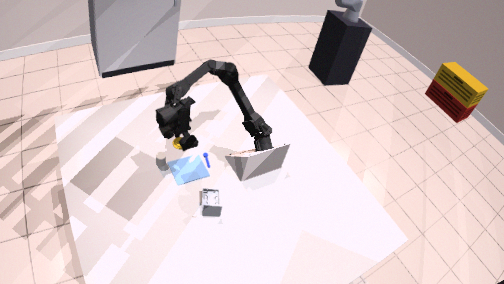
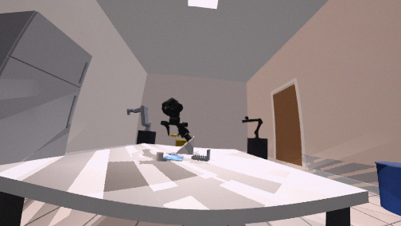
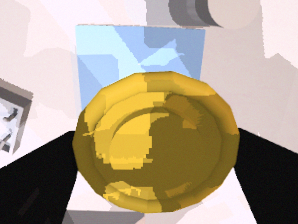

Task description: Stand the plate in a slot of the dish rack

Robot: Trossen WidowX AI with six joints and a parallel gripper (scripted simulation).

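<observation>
Now: the grey dish rack 20 cm to the left of my gripper tip, 13 cm below it and 8 cm behind it. Round my gripper tip: light blue mat: 15 cm below, 4 cm behind; then yellow plate: 1 cm above; then blue utensil: 15 cm below, 14 cm behind, 3 cm to the right.
</observation>
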